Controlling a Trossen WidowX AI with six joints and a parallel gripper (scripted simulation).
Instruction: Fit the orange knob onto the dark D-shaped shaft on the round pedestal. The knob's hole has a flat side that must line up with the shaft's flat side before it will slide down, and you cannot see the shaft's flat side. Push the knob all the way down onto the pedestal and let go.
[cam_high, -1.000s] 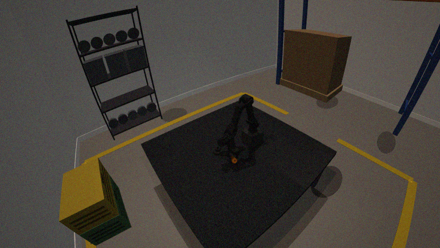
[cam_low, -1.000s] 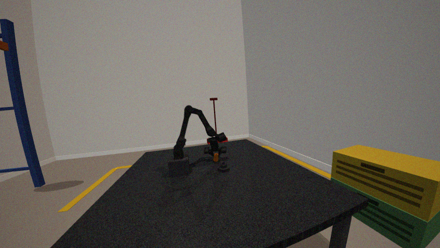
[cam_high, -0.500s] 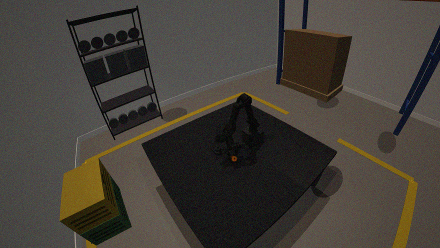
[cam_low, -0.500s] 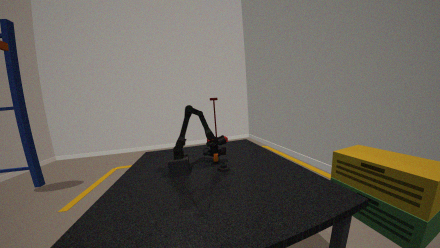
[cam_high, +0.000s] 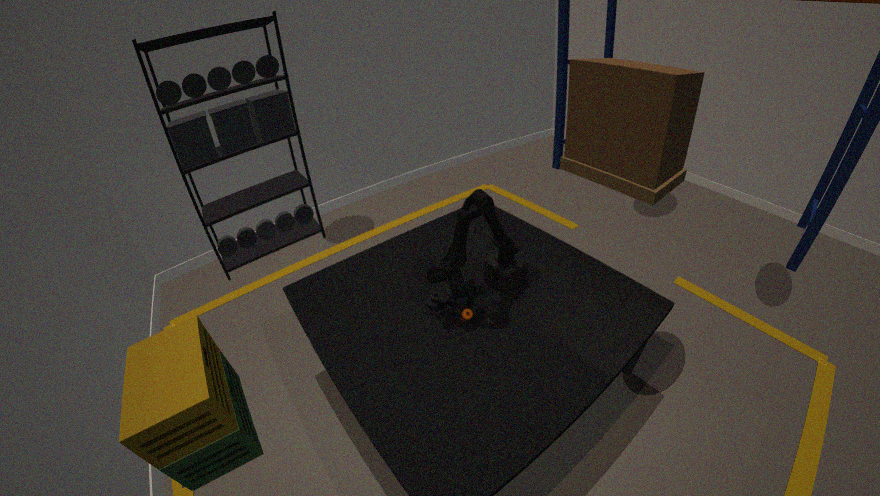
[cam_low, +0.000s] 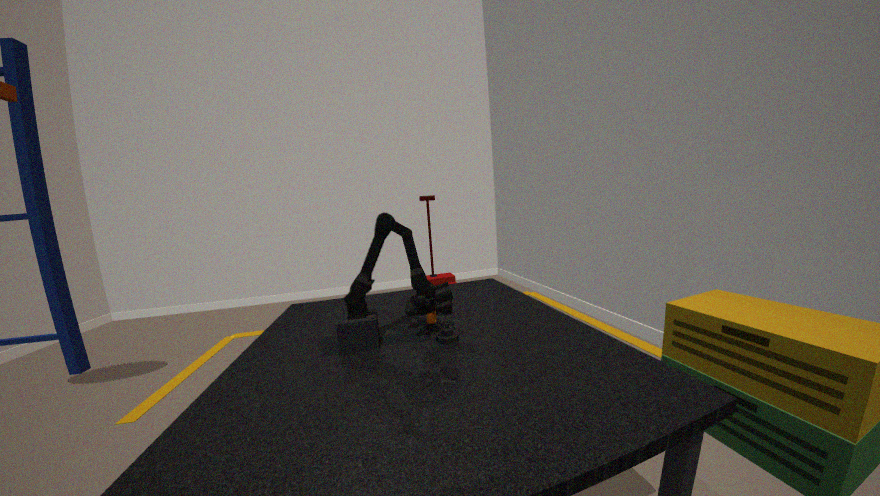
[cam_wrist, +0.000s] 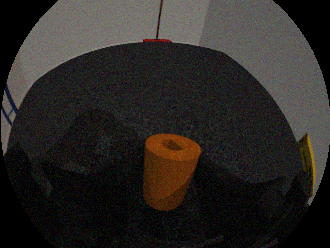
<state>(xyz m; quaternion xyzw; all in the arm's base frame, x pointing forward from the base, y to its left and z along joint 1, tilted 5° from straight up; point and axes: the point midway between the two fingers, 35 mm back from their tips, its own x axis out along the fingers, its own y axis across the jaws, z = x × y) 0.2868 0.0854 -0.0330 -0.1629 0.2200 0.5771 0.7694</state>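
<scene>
Right now the round pedestal is 170 mm to the right of my gripper tip, 30 mm ahead of it and 10 mm below it. Round my gripper tip: orange knob 20 mm to the right, 10 mm below.
</scene>
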